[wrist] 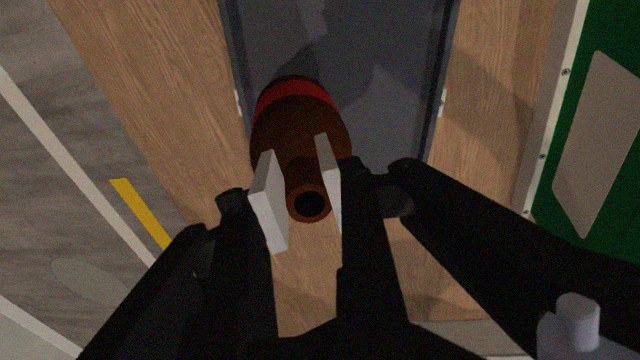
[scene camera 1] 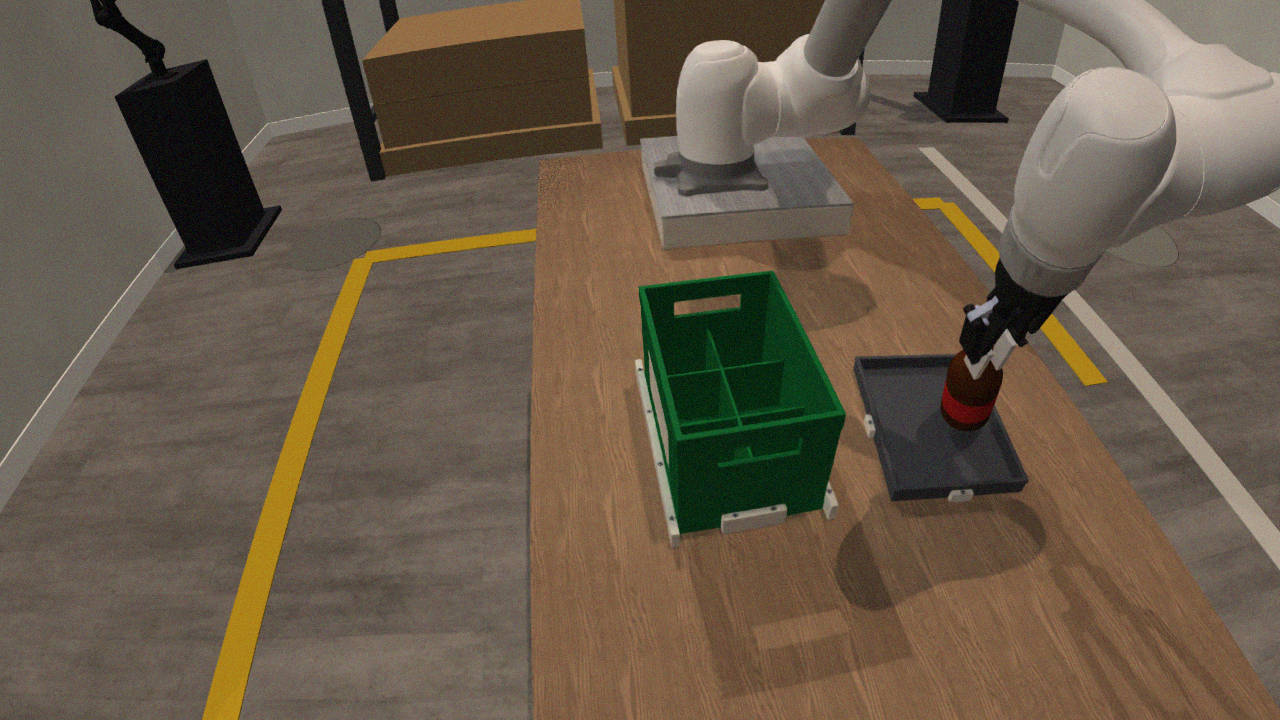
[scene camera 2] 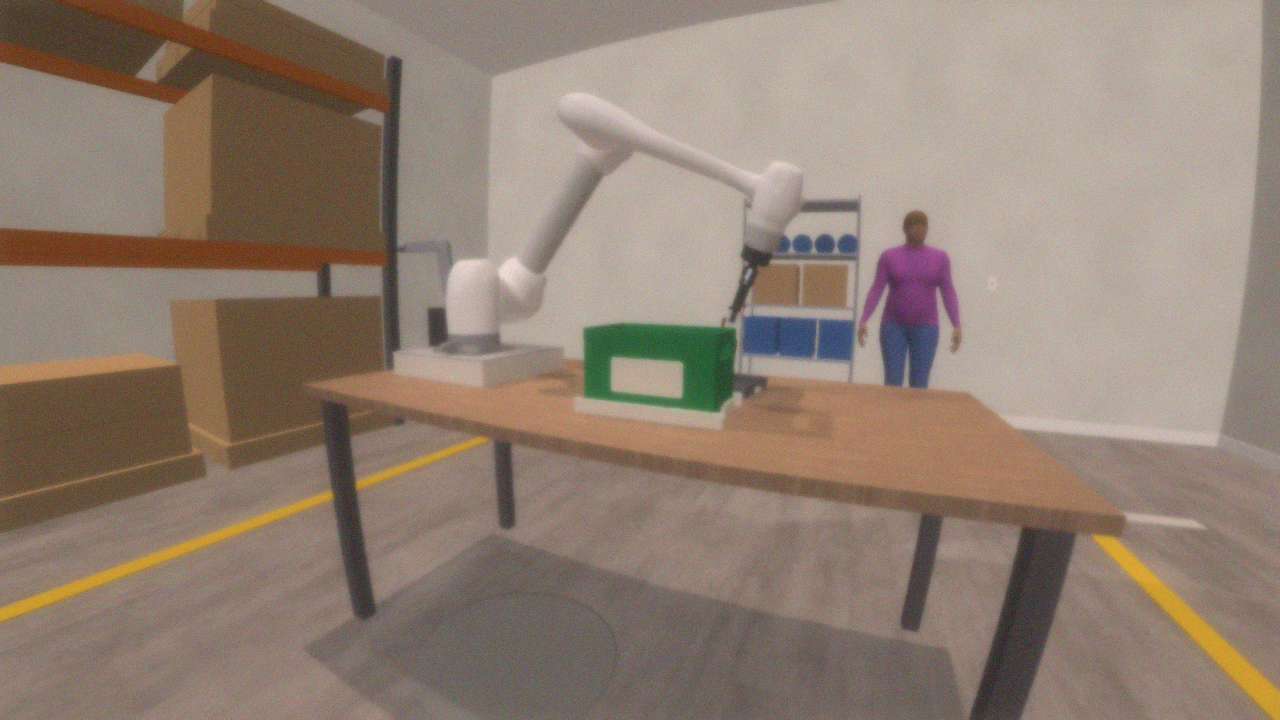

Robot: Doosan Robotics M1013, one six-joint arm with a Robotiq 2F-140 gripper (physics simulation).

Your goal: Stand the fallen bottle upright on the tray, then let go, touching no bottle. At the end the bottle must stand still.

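Seen in the pictures: gripper, between the fingertips: (wrist: 301,164) (scene camera 1: 982,364); arm's base, origin of its link: (scene camera 1: 716,173) (scene camera 2: 474,351).
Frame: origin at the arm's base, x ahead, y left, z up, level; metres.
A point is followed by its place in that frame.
Observation:
The brown bottle (scene camera 1: 969,398) @(x 0.728, y 0.192, z 0.035 m) (wrist: 300,120) @(x 0.733, y 0.204, z 0.059 m) with a red label is close to upright, neck up, over the dark grey tray (scene camera 1: 913,438) @(x 0.699, y 0.149, z -0.066 m) (wrist: 390,30) @(x 0.739, y 0.137, z -0.067 m) (scene camera 2: 751,385) @(x 0.797, y 0.134, z -0.048 m). Its base is at or just above the tray floor; whether it touches cannot be told. My gripper (scene camera 1: 989,356) @(x 0.713, y 0.205, z 0.079 m) (wrist: 301,164) @(x 0.713, y 0.205, z 0.079 m) (scene camera 2: 733,318) @(x 0.713, y 0.205, z 0.079 m) comes in tilted from above and is shut on the bottle's neck, with one pale pad on each side. The open bottle mouth shows between the pads in the wrist view. In scene camera 2 the green crate hides most of the bottle.
A green crate (scene camera 1: 760,474) @(x 0.788, y -0.102, z 0.022 m) (scene camera 2: 659,367) @(x 0.683, y -0.202, z 0.034 m) (wrist: 560,200) @(x 0.577, y -0.021, z -0.001 m) with dividers stands beside the tray, within pale holding strips. The arm's base plinth (scene camera 1: 760,223) @(x 0.163, y 0.054, z -0.032 m) (scene camera 2: 474,365) @(x 0.136, y -0.136, z -0.015 m) stands at the far end of the wooden table (scene camera 1: 590,402) @(x 0.550, y -0.292, z -0.072 m). A person (scene camera 2: 914,286) stands beyond the table.

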